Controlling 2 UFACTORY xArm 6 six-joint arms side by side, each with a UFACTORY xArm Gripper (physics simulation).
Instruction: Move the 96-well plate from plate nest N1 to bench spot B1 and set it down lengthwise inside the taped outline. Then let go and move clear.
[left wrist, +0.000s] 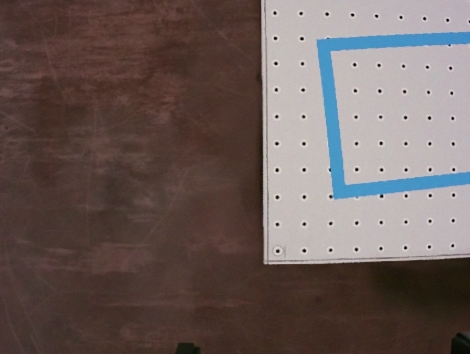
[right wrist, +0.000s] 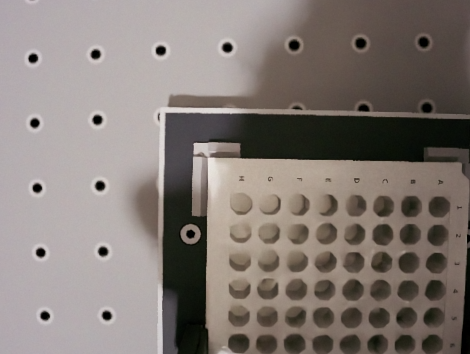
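Places are measured from the left arm's base along level axes (x ahead, y left, z up), in centimetres.
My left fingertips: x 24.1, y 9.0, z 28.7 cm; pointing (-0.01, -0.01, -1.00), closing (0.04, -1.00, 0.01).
For each thing: its top centre in the pictures, then the offset to it from my left fingertips. "spot": a spot on its surface instead. Level surfaces: height alone.
- white 96-well plate at a spot on its surface: (right wrist: 345, 175) spot: dx +23.4, dy -55.3, dz -24.8 cm
- plate nest N1 at its top centre: (right wrist: 329, 346) dx +23.6, dy -49.4, dz -25.8 cm
- blue taped outline at a spot on its surface: (left wrist: 336, 120) spot: dx +12.1, dy -6.2, dz -27.4 cm
- pale perforated board at its surface level: dz -27.4 cm
- screw at its top centre: (right wrist: 190, 234) dx +28.4, dy -53.2, dz -26.3 cm
The white 96-well plate (right wrist: 345, 175) sits in plate nest N1 (right wrist: 300, 134), a dark base with pale corner stops, in the right wrist view. Its row letters H to A run along the top; its lower part is cut off. My right gripper (right wrist: 327, 345) is low over the plate and looks open, the left finger beside the plate's left edge; the right finger is hard to make out. The blue taped outline (left wrist: 336, 120) of bench spot B1 shows at the right of the left wrist view, its right end cut off. My left gripper (left wrist: 324, 346) is open and empty, its fingertips at the bottom edge.
A pale perforated board (left wrist: 290, 210) (right wrist: 67, 155) carries the taped outline, and the nest stands on perforated board in the right wrist view. The board's left and lower edges border a brown, scratched table top (left wrist: 125, 175). A screw (right wrist: 190, 234) sits in the nest base left of the plate.
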